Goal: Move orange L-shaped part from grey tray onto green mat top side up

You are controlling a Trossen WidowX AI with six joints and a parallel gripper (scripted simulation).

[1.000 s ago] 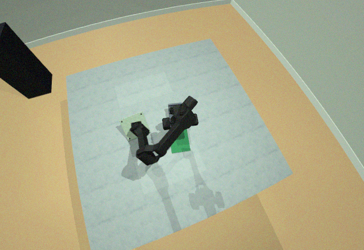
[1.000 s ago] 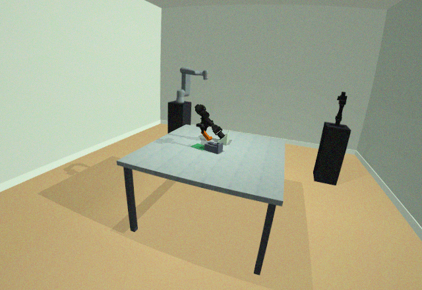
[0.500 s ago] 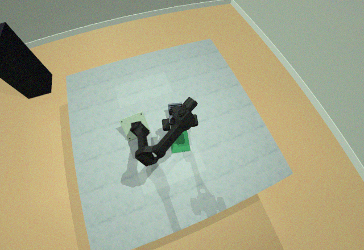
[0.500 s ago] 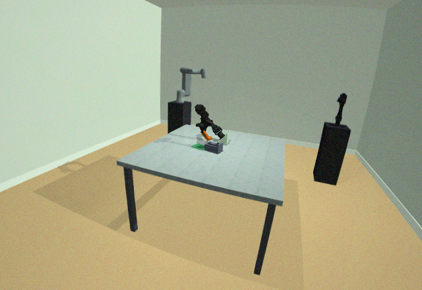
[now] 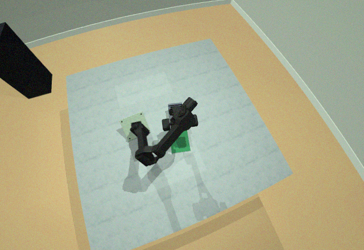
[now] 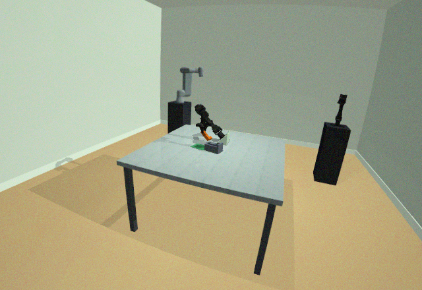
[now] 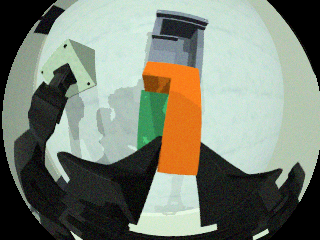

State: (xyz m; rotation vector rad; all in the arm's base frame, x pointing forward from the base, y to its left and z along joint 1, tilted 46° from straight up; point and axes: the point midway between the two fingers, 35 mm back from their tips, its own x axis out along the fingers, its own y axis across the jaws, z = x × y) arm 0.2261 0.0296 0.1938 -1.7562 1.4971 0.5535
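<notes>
The orange L-shaped part lies 1 cm behind my gripper tip, 4 cm to the left of it and 3 cm below it. From my gripper tip the other things lie so: grey tray: 2 cm ahead, 12 cm to the left, 16 cm below; then green mat: 1 cm behind, 4 cm to the right, 17 cm below.
</notes>
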